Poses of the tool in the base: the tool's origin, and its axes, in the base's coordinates. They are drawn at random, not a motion.
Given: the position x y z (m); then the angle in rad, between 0 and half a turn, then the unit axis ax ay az.
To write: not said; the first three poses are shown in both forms.
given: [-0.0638 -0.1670 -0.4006 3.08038 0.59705 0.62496 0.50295]
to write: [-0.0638 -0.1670 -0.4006 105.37 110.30 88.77]
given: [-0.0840 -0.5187 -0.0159 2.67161 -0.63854 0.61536 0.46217]
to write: [-0.0840 -0.5187 -0.0159 -97.74 94.19 70.75]
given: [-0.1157 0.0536 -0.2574 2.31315 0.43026 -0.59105 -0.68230]
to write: [-0.1157 0.0536 -0.2574 57.02 -78.33 -90.43]
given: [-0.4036 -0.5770 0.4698 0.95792 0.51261 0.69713 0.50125]
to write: [-0.4036 -0.5770 0.4698 28.13 38.26 27.51]
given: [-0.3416 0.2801 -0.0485 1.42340 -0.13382 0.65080 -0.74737]
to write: [-0.3416 0.2801 -0.0485 -10.91 53.08 -60.95]
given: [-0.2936 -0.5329 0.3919 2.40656 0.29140 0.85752 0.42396]
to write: [-0.2936 -0.5329 0.3919 40.18 118.24 58.46]
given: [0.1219 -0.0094 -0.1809 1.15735 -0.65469 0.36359 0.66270]
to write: [0.1219 -0.0094 -0.1809 -43.41 24.11 43.94]
